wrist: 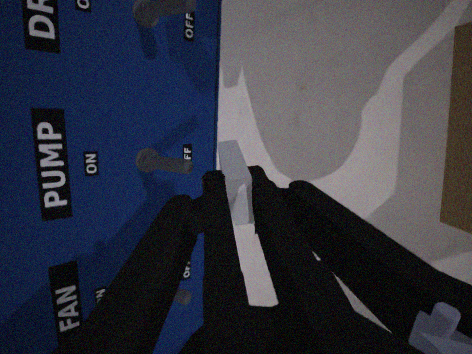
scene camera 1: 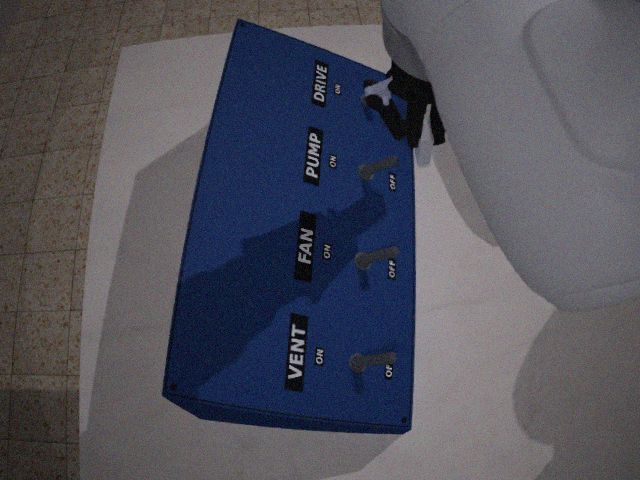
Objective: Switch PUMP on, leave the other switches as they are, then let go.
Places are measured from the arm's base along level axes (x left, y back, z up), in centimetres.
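Where they show: gripper, fingertip midpoint: [wrist: 228, 158] [scene camera 1: 421, 153].
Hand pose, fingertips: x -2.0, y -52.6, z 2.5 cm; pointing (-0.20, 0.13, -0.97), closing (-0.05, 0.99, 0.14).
Observation:
Things, the pixels of their centre, and the offset from my fingertips. Level surfaces: height alone.
- blue switch panel, body centre: [wrist: 75, 215] [scene camera 1: 304, 222] dx +5.5, dy -14.2, dz -7.0 cm
- PUMP lever, body centre: [wrist: 167, 164] [scene camera 1: 381, 165] dx +0.4, dy -4.8, dz -2.1 cm
- FAN lever, body centre: [wrist: 168, 291] [scene camera 1: 379, 255] dx +12.3, dy -5.8, dz -2.1 cm
- VENT lever, body centre: [scene camera 1: 376, 359] dx +24.3, dy -6.9, dz -2.1 cm
- DRIVE lever, body centre: [wrist: 167, 6] dx -11.6, dy -3.7, dz -2.1 cm
- pale table top, its level: dz -13.4 cm
The blue switch panel [scene camera 1: 242, 155] [wrist: 125, 90] carries four grey levers. The PUMP lever [scene camera 1: 378, 167] [wrist: 164, 162] points to its OFF label. The FAN lever [scene camera 1: 377, 257] and the VENT lever [scene camera 1: 373, 359] point to OFF too. The DRIVE lever [wrist: 165, 10] lies towards OFF in the wrist view; in the scene view the gripper hides most of it. My gripper [scene camera 1: 423, 155] [wrist: 228, 158] is shut with nothing between its fingertips. It is just off the panel's OFF-side edge, beside the free end of the PUMP lever and apart from it.
The panel rests on a pale table top [scene camera 1: 454, 361] [wrist: 310, 120]. The large grey arm [scene camera 1: 516, 129] reaches over the table on the OFF side of the panel. A brown surface [wrist: 457, 140] shows at the right edge of the wrist view. Tiled floor [scene camera 1: 41, 206] lies beyond the table.

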